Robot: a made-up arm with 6 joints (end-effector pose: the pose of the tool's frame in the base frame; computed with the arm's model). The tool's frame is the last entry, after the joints. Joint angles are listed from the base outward.
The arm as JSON. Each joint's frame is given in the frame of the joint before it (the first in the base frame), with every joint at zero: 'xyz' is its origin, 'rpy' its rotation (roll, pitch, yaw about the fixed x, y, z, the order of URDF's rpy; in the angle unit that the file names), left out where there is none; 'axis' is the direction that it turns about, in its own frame. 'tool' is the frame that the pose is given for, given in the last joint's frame.
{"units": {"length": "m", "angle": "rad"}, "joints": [
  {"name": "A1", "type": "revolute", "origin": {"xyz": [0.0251, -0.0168, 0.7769], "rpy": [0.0, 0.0, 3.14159]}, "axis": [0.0, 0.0, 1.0]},
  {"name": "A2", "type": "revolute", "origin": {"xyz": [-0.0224, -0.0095, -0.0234], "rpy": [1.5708, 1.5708, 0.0]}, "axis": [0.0, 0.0, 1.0]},
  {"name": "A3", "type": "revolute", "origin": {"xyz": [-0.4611, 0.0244, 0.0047], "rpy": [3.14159, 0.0, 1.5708]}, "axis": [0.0, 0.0, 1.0]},
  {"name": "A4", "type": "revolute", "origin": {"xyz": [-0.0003, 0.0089, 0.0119], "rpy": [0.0, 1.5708, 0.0]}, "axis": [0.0, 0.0, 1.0]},
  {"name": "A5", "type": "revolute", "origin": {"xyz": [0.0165, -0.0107, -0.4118], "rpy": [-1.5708, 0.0, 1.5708]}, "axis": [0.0, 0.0, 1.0]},
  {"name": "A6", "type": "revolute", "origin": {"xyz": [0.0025, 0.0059, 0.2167], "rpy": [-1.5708, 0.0, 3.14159]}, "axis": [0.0, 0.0, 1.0]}
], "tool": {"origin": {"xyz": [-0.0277, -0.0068, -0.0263], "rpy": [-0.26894, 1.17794, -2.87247]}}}
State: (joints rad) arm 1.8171 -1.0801 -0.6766 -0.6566 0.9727 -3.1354
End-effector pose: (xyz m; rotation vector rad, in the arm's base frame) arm 0.1982 0.0417 1.0309 1.3486 -0.8159 0.7513
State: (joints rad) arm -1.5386 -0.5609 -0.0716 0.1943 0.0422 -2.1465
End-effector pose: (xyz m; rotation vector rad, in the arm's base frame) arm -0.1347 -0.1501 1.3777 -1.9799 0.7419 -1.1921
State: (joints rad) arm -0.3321 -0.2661 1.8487 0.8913 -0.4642 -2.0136
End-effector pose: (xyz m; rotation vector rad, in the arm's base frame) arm -0.4426 0.0317 1.5060 -1.9939 -0.3271 -2.0350
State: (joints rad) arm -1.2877 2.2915 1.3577 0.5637 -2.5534 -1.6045
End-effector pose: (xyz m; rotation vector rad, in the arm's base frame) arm 0.0768 -0.7079 0.2109 1.3697 1.2050 1.5844
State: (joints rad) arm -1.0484 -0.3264 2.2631 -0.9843 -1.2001 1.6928
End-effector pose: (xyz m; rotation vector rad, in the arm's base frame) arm -0.2728 0.2812 1.5847 0.0987 -1.0888 0.3740
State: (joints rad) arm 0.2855 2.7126 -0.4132 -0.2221 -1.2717 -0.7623
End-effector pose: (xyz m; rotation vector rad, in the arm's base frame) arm -0.0801 -0.2279 0.4153 -2.1070 -0.9452 -2.0706
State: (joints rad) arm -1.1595 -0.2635 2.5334 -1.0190 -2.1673 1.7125
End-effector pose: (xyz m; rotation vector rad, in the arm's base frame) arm -0.2362 0.3346 1.5279 -0.1680 -0.5867 -0.4408
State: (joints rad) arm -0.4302 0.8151 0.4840 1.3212 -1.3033 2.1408
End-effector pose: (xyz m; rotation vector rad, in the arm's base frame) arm 0.7430 -0.4200 1.1345 -0.9555 1.0147 -1.1606
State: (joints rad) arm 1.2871 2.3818 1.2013 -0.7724 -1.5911 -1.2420
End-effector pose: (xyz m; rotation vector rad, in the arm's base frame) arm 0.2339 0.3093 0.0161 -0.0037 -0.5850 -2.8434
